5 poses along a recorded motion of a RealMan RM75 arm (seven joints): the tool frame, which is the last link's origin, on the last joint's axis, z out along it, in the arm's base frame.
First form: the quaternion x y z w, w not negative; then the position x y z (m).
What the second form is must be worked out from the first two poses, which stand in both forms.
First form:
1: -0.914 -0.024 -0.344 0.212 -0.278 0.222 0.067
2: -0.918 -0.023 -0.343 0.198 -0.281 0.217 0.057
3: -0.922 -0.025 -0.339 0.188 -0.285 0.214 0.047
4: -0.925 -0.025 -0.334 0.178 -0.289 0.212 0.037
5: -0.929 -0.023 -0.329 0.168 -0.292 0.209 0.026
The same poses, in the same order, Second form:
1: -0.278 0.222 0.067 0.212 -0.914 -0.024 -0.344
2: -0.281 0.217 0.057 0.198 -0.918 -0.023 -0.343
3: -0.285 0.214 0.047 0.188 -0.922 -0.025 -0.339
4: -0.289 0.212 0.037 0.178 -0.925 -0.025 -0.334
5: -0.292 0.209 0.026 0.168 -0.929 -0.023 -0.329
